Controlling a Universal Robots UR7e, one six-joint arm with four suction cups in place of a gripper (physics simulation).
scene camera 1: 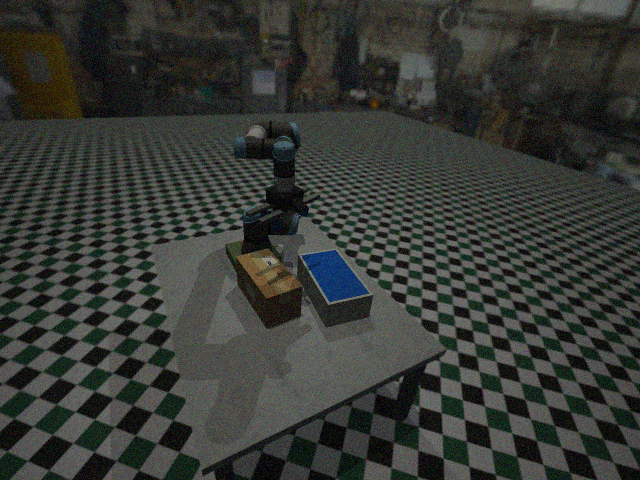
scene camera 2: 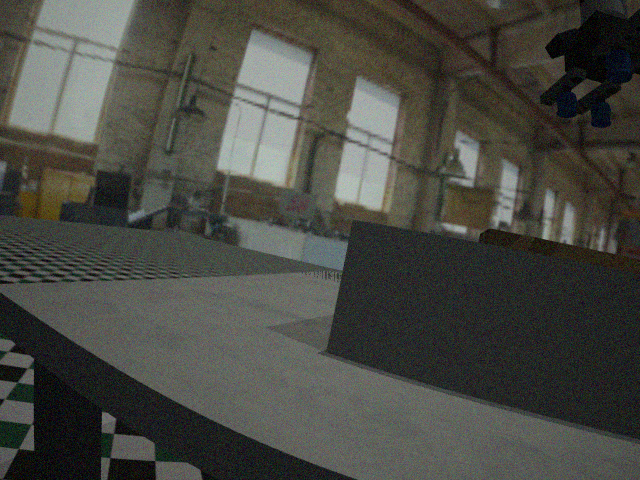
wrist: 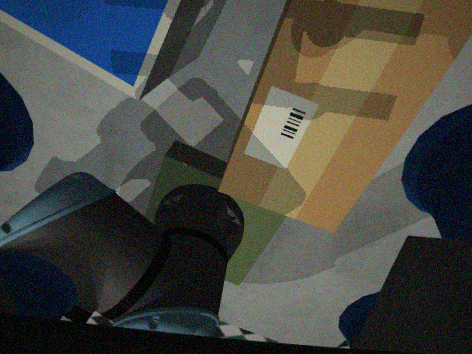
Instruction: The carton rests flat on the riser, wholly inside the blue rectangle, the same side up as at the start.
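Where they show: hand at its tool point: (scene camera 1: pixel 285 217) (scene camera 2: pixel 609 102) (wrist: pixel 212 238); arm's base at its link origin: (scene camera 1: pixel 256 250) (wrist: pixel 200 220).
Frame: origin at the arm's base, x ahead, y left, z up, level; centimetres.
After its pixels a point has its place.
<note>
The orange-brown carton (scene camera 1: pixel 284 310) @(x 44.3, y -11.8, z 0.8 cm) (scene camera 2: pixel 558 249) @(x 34.0, y -3.3, z 9.0 cm) (wrist: pixel 320 192) @(x 18.1, y -13.1, z 10.0 cm) stands on the table beside the riser, apart from it, with a white barcode label on its top. The grey riser (scene camera 1: pixel 346 312) @(x 58.1, y 8.8, z 0.0 cm) (scene camera 2: pixel 480 310) @(x 49.4, y 23.0, z 1.3 cm) (wrist: pixel 167 57) @(x 25.6, y 9.0, z 1.4 cm) has a blue rectangle (scene camera 1: pixel 336 276) @(x 43.8, y 14.7, z 6.4 cm) (wrist: pixel 85 35) @(x 26.8, y 16.8, z 6.4 cm) with a pale border on its top. My suction gripper (scene camera 1: pixel 283 211) @(x 28.7, y -2.4, z 32.6 cm) (scene camera 2: pixel 589 93) is open and holds nothing; it hangs high above the table, near the carton's far end. Its blue cups show at the edges of the wrist view. In scene camera 2 the riser hides most of the carton.
A green block (scene camera 1: pixel 233 253) @(x -4.0, y -10.7, z -0.2 cm) (wrist: pixel 255 235) @(x 0.0, y -9.8, z -0.1 cm) lies at the arm's base, close to the carton's far end. The grey table (scene camera 1: pixel 361 356) @(x 74.4, y 2.5, z -5.6 cm) (scene camera 2: pixel 232 356) @(x 66.9, y 27.2, z -5.6 cm) (wrist: pixel 290 305) @(x -22.8, y -24.6, z -5.6 cm) bears them, and arm shadows fall across it. A narrow gap separates carton and riser.
</note>
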